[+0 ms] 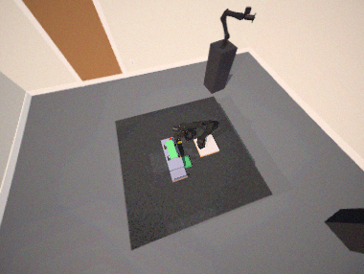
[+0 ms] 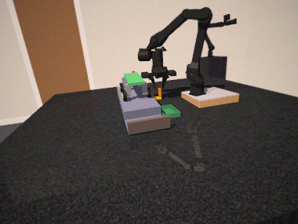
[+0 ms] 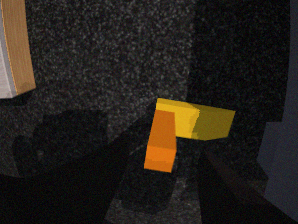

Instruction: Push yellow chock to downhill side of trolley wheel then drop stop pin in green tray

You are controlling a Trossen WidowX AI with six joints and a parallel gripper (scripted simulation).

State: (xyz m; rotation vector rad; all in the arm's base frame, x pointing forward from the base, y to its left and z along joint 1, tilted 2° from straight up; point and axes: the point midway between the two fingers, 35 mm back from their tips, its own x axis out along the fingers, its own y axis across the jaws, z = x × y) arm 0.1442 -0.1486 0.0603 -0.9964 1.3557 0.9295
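My gripper tip is 40 mm above the yellow chock, 20 mm short of it and 10 mm to the left of it. Round my gripper tip: grey ramp: 170 mm ahead, 90 mm to the left, 10 mm below; then trolley: 170 mm ahead, 80 mm to the left, 60 mm above; then red-headed stop pin: 130 mm ahead, 80 mm above, 30 mm to the right.
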